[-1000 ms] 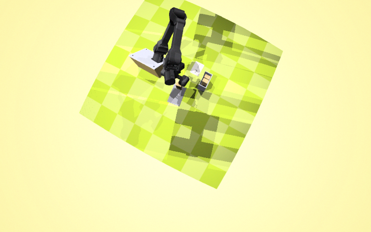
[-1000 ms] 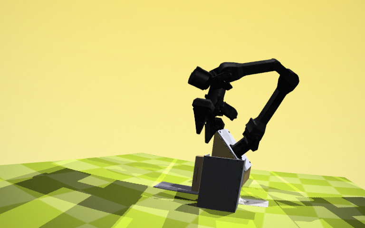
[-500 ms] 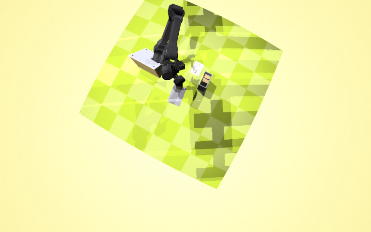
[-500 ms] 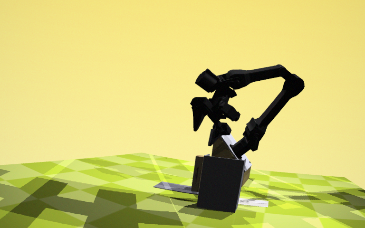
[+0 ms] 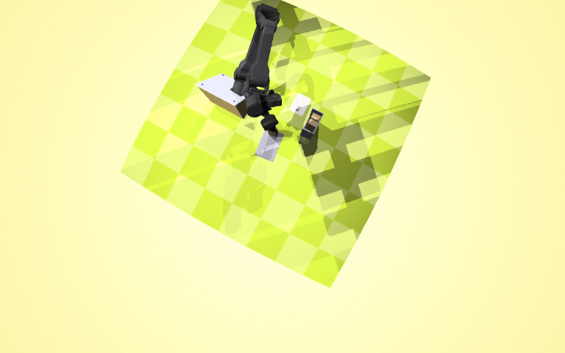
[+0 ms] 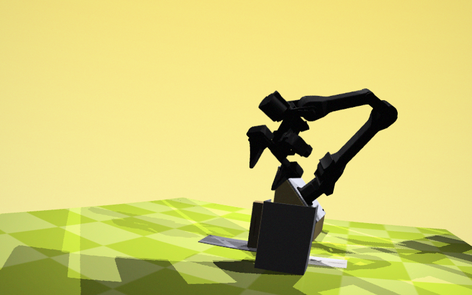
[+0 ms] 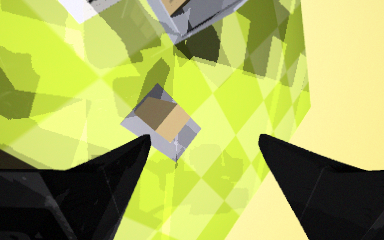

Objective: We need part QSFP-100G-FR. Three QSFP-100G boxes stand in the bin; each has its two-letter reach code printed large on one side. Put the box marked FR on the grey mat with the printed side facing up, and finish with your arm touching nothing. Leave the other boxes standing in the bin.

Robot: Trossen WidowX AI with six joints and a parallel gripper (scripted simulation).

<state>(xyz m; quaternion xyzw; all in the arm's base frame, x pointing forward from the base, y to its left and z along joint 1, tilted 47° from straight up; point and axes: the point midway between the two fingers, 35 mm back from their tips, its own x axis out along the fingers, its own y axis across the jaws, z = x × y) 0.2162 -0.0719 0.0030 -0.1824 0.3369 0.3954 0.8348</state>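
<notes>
Right now my gripper tip is 10 mm short of the grey mat, 60 mm to the left of it and 180 mm above it. The rest, counted from my gripper tip: thin white slab 20 mm ahead, 200 mm to the left, 180 mm below.
</notes>
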